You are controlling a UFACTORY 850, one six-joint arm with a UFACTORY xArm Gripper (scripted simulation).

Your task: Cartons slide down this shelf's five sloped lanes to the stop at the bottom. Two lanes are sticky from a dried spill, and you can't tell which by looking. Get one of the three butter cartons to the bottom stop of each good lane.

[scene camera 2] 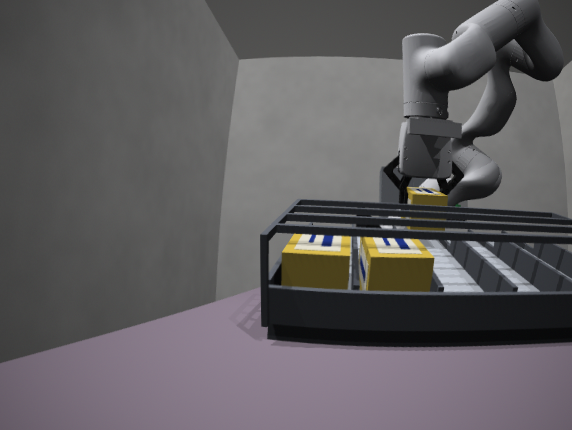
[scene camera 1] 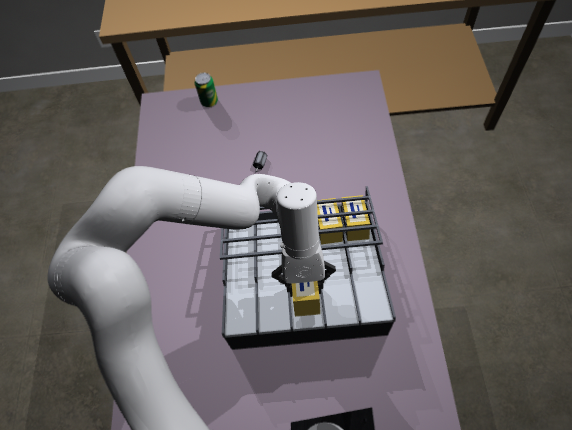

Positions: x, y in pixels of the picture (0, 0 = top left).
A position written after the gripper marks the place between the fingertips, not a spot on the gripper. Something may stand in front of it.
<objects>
The gripper shows in scene camera 2 (422, 213) and in scene camera 1 (305, 290). A yellow butter carton shows in scene camera 2 and in scene camera 1. One and the same spot on the yellow butter carton: (scene camera 1: 306, 301) is (scene camera 2: 418, 187).
</objects>
